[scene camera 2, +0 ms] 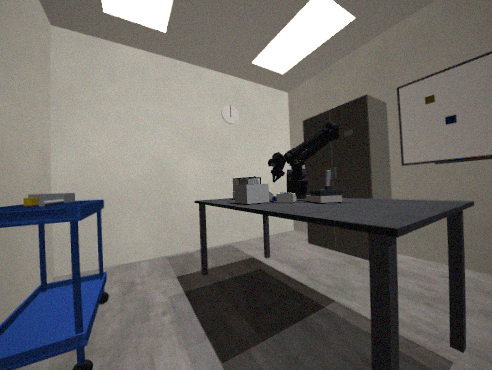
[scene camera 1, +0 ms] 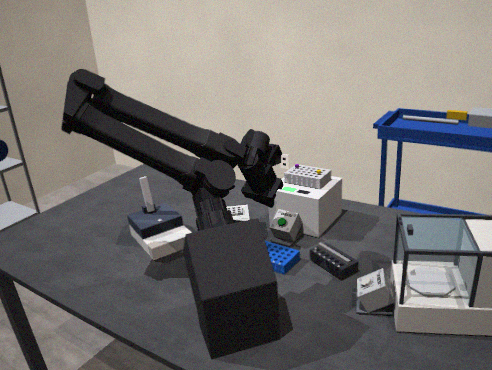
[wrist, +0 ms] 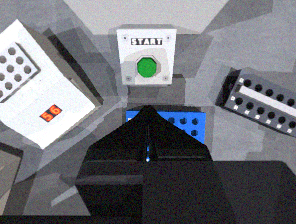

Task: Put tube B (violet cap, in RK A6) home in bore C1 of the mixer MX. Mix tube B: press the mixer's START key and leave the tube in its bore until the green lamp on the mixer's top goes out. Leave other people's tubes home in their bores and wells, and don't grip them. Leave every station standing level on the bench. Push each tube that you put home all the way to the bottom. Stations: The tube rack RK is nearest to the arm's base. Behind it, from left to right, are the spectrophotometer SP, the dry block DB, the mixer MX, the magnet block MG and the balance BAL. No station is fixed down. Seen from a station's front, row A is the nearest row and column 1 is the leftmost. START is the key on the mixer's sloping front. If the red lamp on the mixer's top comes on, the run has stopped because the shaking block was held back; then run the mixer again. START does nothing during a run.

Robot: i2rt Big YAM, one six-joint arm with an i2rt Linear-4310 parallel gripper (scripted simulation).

In view: the gripper (scene camera 1: pixel 272 205), a blue rack RK (scene camera 1: pixel 283 258), a glass-walled balance BAL (scene camera 1: pixel 435 274), a dark magnet block MG (scene camera 1: pixel 341 267) and a white mixer MX (scene camera 1: pixel 310 211).
The blue rack RK is seen too in the wrist view (wrist: pixel 192 122). The gripper shows as well in the wrist view (wrist: pixel 147 111). The wrist view misses the glass-walled balance BAL: it is out of frame. Scene camera 2 misses the dark magnet block MG, which is hidden by the white mixer MX.
